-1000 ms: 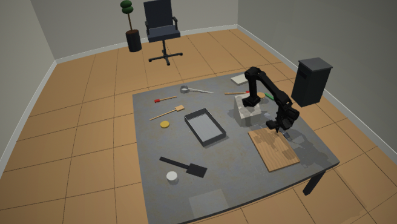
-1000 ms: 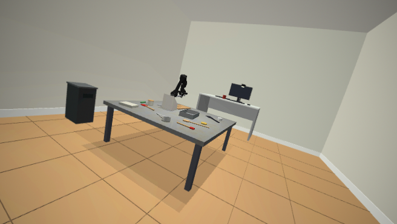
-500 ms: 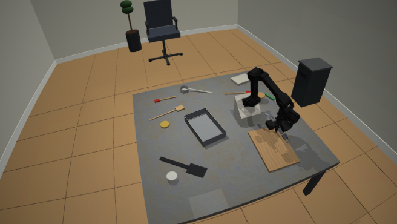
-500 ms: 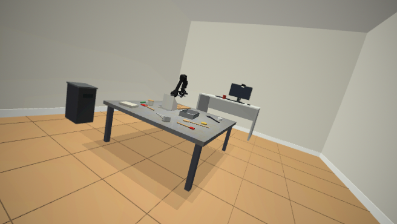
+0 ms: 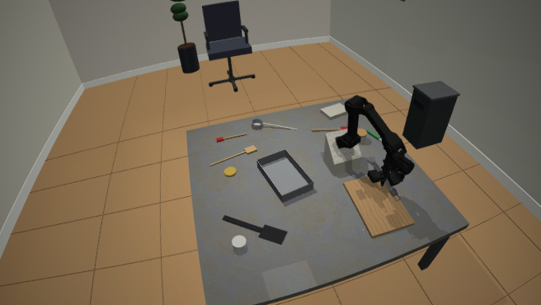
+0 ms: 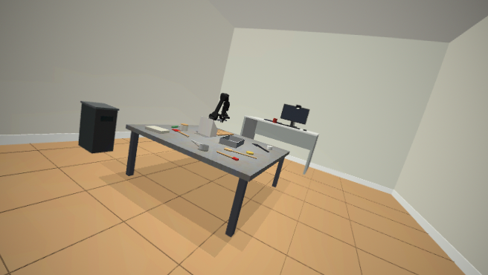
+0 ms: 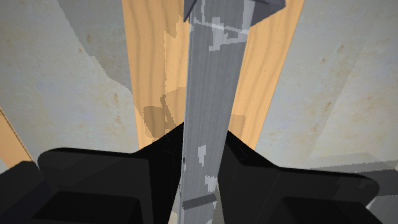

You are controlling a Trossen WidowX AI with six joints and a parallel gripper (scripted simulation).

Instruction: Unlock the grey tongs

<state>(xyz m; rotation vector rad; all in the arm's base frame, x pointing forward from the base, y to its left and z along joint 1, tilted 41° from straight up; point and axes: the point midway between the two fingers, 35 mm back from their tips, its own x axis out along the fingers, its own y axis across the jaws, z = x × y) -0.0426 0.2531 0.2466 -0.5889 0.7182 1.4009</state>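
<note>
My gripper tip is 13 cm above the wooden board. Also, from my gripper tip: black spatula 61 cm ahead, 14 cm below, 8 cm to the right; white puck 71 cm ahead, 12 cm below, 2 cm to the right; grey roasting tin 38 cm ahead, 36 cm to the right, 11 cm below.
</note>
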